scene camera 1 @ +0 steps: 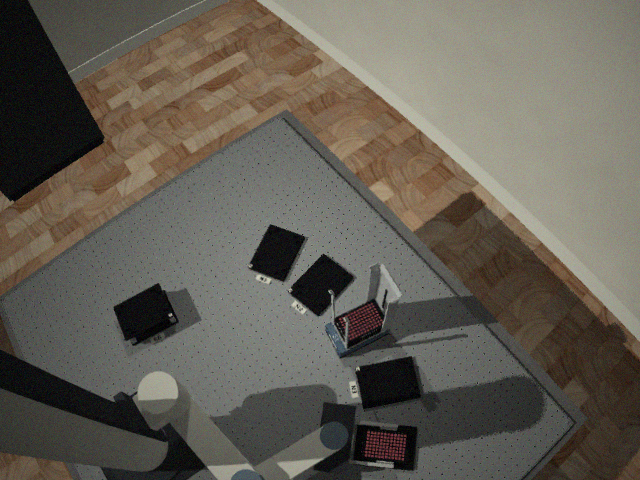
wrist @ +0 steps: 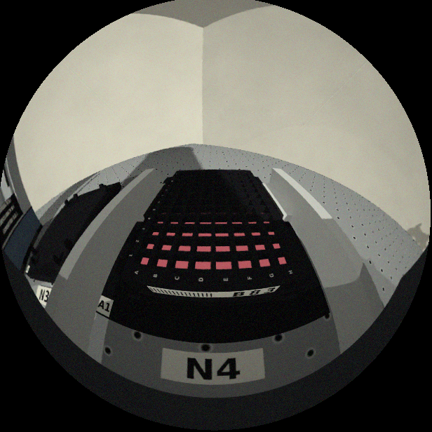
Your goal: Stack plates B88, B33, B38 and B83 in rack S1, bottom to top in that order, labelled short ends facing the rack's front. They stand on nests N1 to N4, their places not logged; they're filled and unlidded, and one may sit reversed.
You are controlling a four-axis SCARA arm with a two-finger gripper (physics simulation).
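Seen in the pictures: gripper, between the fingertips: (scene camera 1: 395,446); arm's base, origin of its link: (scene camera 1: 146,446).
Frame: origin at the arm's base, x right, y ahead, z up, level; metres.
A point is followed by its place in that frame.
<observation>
Plate B83 (scene camera 1: 385,446) @(x 0.402, y 0.541, z 0.038 m) (wrist: 215,277), black with red wells, is at nest N4, whose tag (wrist: 212,364) shows in the wrist view. Its B83 label is on the near short end, on the N4 tag's side. My gripper (scene camera 1: 383,445) @(x 0.419, y 0.561, z 0.045 m) (wrist: 213,176) is shut on its two long sides; whether it is clear of the nest I cannot tell. Rack S1 (scene camera 1: 338,342) @(x 0.097, y 0.623, z 0.062 m) (wrist: 21,242) has a blue base, upright posts and a tall back panel. A red-welled plate (scene camera 1: 360,321) @(x 0.097, y 0.699, z 0.103 m) lies on top inside it; its label and the plates below are not readable.
Black nest N3 (scene camera 1: 388,382) @(x 0.269, y 0.664, z 0.025 m) (wrist: 70,225) stands between nest N4 and the rack. Black nests N2 (scene camera 1: 321,284) @(x -0.084, y 0.702, z 0.025 m) and N1 (scene camera 1: 277,252) @(x -0.254, y 0.661, z 0.025 m) stand beyond the rack. Another black block (scene camera 1: 146,313) @(x -0.312, y 0.223, z 0.073 m) stands at the left. The arm (scene camera 1: 305,446) @(x 0.280, y 0.376, z 0.156 m) reaches in from the lower left.
</observation>
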